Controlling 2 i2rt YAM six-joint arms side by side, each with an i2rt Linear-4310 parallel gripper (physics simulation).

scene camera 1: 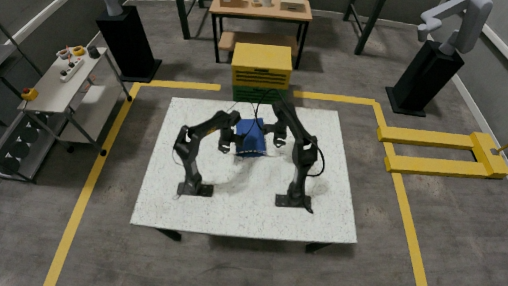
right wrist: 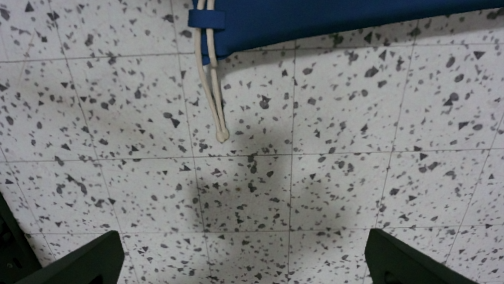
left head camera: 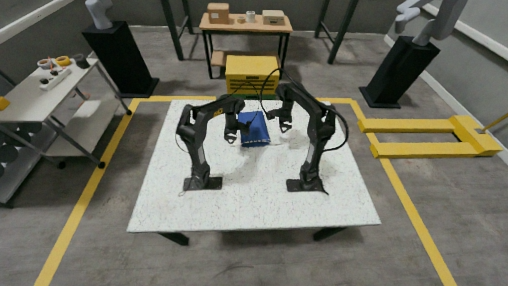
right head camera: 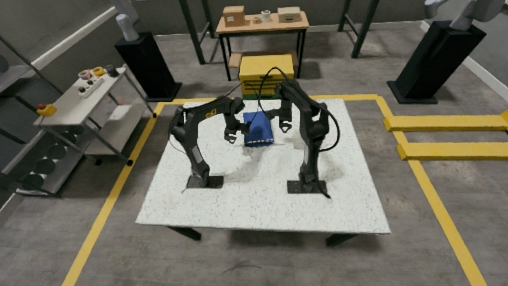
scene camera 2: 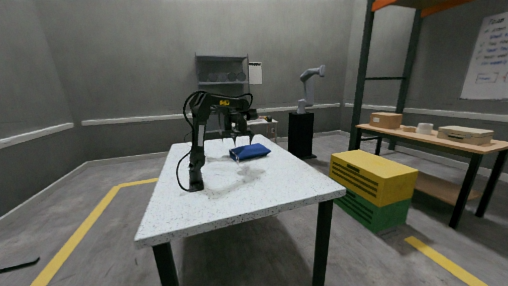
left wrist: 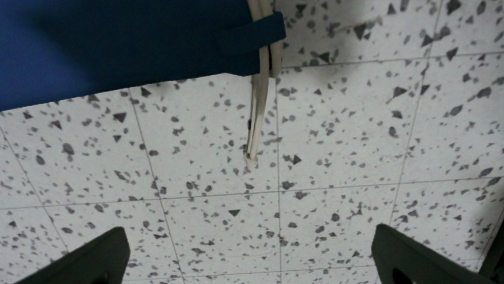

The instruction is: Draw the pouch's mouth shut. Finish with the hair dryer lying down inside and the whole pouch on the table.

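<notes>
The blue pouch (left head camera: 256, 131) (right head camera: 259, 132) (scene camera 1: 251, 137) (scene camera 2: 251, 151) lies flat on the white speckled table (left head camera: 250, 210) between my grippers, its mouth edge toward the arm bases. A pale cord end sticks out at each side of the mouth: one cord end (left wrist: 260, 112) in the left wrist view, the other cord end (right wrist: 214, 95) in the right wrist view. The hair dryer does not show. My left gripper (left head camera: 230, 140) (scene camera 1: 224, 149) (left wrist: 250, 237) is open above the table beside the pouch's left side. My right gripper (left head camera: 285, 129) (scene camera 1: 279, 144) (right wrist: 245, 242) is open above the table at its right side.
A yellow crate (left head camera: 252, 67) (scene camera 2: 372, 175) on a green one (scene camera 2: 370, 210) stands on the floor behind the table. A workbench (scene camera 2: 462, 145) with boxes is farther back. A wheeled cart (left head camera: 30, 102) stands at the left.
</notes>
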